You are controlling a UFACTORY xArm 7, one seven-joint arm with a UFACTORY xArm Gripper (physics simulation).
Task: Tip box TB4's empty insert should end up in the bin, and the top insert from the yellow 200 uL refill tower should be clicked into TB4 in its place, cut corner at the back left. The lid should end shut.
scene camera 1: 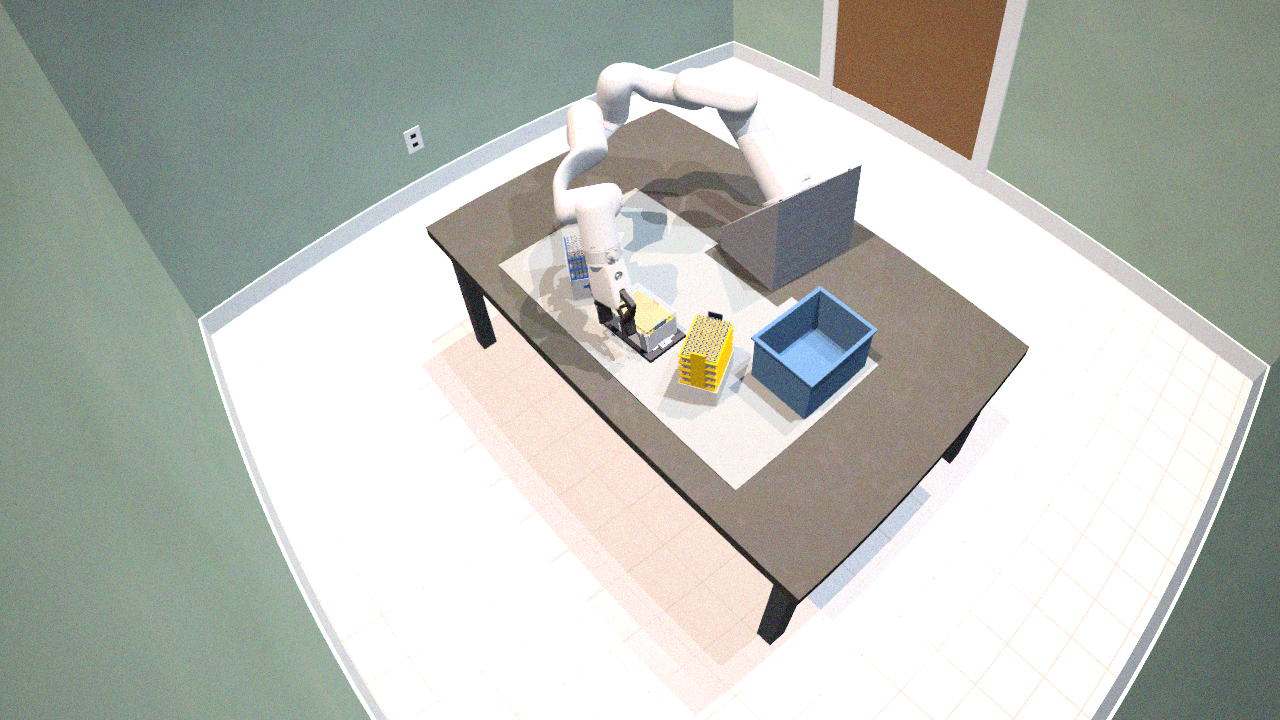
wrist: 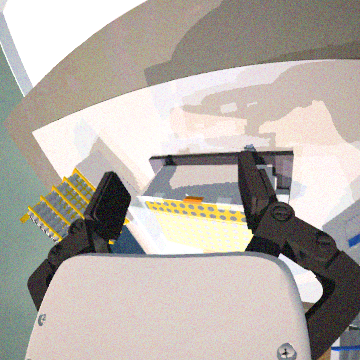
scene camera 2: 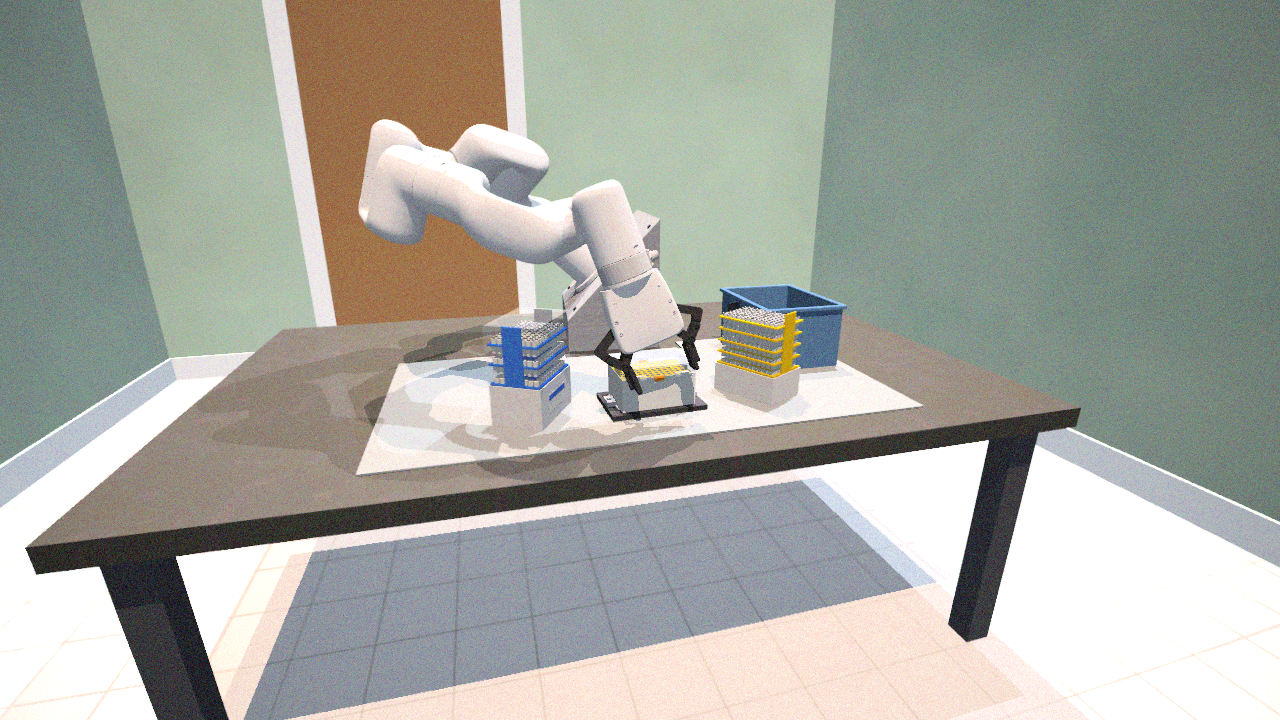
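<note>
Tip box TB4 (scene camera 1: 658,334) (scene camera 2: 666,396) (wrist: 200,181), a grey box with an orange front tab, sits on a black base plate. A yellow perforated insert (scene camera 1: 653,313) (wrist: 200,225) is in its top. A pale, clear surface shows over it in scene camera 2; the lid's exact position is hard to tell. My gripper (scene camera 1: 615,324) (scene camera 2: 665,374) (wrist: 176,176) is open and empty, tilted at the box's front edge, its fingers spread along the box's length. The yellow refill tower (scene camera 1: 707,353) (scene camera 2: 757,344) (wrist: 61,204) stands beside the box with stacked inserts. The blue bin (scene camera 1: 780,380) (scene camera 2: 821,338) is beyond the tower.
A blue refill tower (scene camera 1: 574,259) (scene camera 2: 529,358) stands on the box's other side, partly behind the arm in scene camera 1. A tall grey panel (scene camera 1: 810,223) stands behind the work area. A white mat (scene camera 1: 738,456) (scene camera 2: 859,398) lies under the towers and box.
</note>
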